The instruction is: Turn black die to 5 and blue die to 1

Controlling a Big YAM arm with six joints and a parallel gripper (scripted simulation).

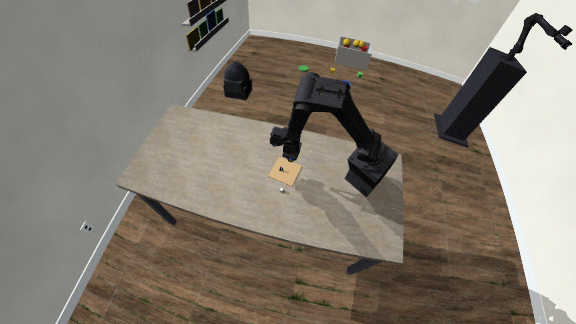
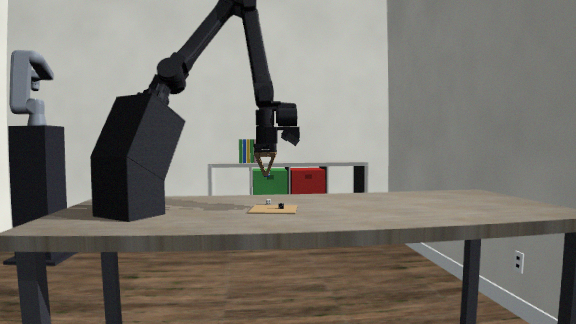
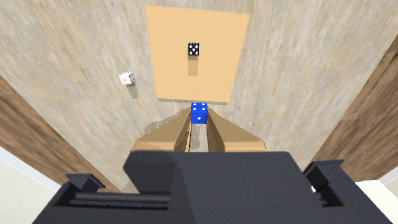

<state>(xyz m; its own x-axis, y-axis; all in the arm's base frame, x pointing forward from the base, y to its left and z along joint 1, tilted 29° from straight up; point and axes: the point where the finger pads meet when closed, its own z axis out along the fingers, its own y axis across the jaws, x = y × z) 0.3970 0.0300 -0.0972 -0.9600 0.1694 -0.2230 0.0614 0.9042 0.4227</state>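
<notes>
My hand is 110 mm above the tan mat and 20 mm short of it. From my hand the other things lie so: black die 100 mm below, 50 mm ahead; then blue die right at my hand; then white die 120 mm to the left, 110 mm below, 10 mm ahead.
</notes>
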